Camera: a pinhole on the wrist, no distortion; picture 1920 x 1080 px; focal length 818.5 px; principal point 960.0 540.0 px. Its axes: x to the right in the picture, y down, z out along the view. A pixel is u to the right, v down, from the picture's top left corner.
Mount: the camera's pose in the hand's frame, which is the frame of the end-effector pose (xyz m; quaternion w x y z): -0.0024 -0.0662 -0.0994 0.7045 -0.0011 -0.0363 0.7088
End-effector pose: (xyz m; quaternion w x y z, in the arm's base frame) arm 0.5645 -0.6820 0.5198 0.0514 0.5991 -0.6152 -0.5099
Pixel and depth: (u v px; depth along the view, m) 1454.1 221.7 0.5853
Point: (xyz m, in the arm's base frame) -0.0120 -0.6038 0.3491
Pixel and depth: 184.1 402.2 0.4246
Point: 0.6780 -0.4306 0.0095
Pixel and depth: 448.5 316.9 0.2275
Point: 0.6177 -0.5982 0.2834
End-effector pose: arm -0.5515 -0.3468 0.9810 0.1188 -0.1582 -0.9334 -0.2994
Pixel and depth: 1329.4 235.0 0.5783
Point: -0.7204 0.1213 0.7273
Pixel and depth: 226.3 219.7 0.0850
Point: -0.6278 -0.4635 0.9264
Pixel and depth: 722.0 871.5 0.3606
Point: -0.4990 -0.3827 0.6335
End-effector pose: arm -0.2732 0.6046 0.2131 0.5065 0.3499 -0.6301 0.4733
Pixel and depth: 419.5 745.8 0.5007
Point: 0.0363 0.1107 0.1531
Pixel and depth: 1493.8 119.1 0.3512
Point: -0.5291 0.3970 0.3202
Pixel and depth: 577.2 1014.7 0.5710
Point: 0.0134 0.0615 -0.0663
